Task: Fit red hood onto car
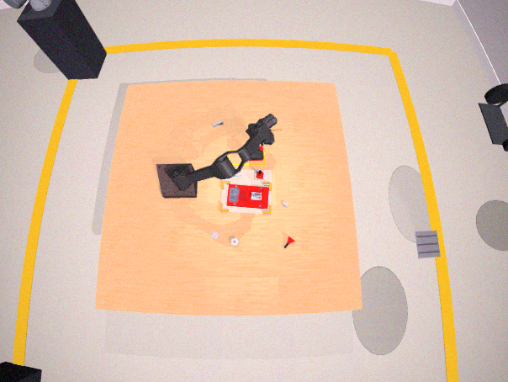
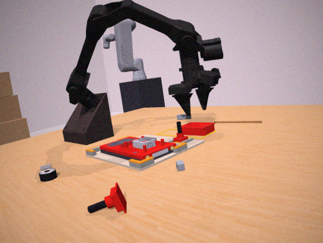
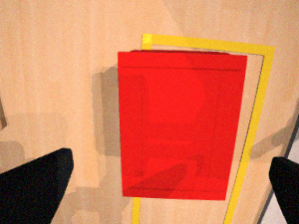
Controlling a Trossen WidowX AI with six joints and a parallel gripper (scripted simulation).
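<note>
Right now my gripper tip is 50 mm above the red hood and 10 mm to the left of it. From my gripper tip the other things lie so: grey engine block (240 mm to the right, 40 mm below, 20 mm ahead); thin rod (140 mm to the left, 60 mm below, 60 mm ahead); black wheel (460 mm to the right, 80 mm behind, 50 mm below).
</note>
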